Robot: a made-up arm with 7 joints.
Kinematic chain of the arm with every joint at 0, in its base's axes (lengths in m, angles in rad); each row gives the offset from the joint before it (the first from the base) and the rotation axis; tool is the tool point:
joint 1: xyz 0 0.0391 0 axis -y
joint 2: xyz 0 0.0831 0 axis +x
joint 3: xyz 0 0 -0.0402 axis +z
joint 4: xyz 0 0 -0.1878 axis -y
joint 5: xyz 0 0 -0.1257 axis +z
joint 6: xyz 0 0 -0.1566 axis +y
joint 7: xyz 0 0 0 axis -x
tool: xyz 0 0 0
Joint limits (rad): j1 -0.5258..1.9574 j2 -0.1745..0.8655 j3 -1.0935..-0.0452 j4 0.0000..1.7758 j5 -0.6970..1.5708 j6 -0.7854..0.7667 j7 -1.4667..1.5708
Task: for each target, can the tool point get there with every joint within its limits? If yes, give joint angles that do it. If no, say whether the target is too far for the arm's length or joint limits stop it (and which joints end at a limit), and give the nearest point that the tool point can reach.
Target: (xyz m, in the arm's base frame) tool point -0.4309 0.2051 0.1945
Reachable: no: joint limits stop it (at a limit: joint 1, joint 2, joint 3, joint 4) | nearest point 0.0071 0.2440 0.3010 | short by 0.452 m
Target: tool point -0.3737 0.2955 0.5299
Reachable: no: too far | nearest point 0.0071 0.2440 0.3010 | short by 0.447 m
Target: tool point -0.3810 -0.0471 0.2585
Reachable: no: joint limits stop it (at a limit: joint 1, joint 2, joint 4) | nearest point 0.0428 -0.0388 0.2788 | short by 0.424 m
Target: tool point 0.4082 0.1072 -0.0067
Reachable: yes | joints 0.8944 0.2862 -0.3986 1.2939 0.6968 0.2448 0.9096
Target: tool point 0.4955 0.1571 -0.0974
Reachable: yes | joints 1.2517 0.1346 -0.4787 0.2539 -0.4674 -0.0581 0.9674
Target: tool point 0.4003 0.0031 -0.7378
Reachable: no: too far | nearest point 0.2409 0.0505 -0.4441 | short by 0.338 m
